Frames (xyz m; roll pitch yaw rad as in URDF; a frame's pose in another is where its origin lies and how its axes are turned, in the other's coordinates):
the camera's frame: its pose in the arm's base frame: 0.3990 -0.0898 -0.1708 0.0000 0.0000 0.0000
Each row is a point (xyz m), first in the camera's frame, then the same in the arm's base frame.
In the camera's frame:
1: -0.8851 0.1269 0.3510
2: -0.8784 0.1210 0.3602
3: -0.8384 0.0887 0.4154
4: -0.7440 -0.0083 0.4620
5: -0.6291 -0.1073 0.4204
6: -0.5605 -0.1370 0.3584
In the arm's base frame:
1: -0.4861 0.0371 0.1802
2: -0.4794 0.0312 0.1894
3: -0.4394 -0.0011 0.2446
4: -0.3450 -0.0981 0.2912
5: -0.2301 -0.1971 0.2496
6: -0.1615 -0.2268 0.1876

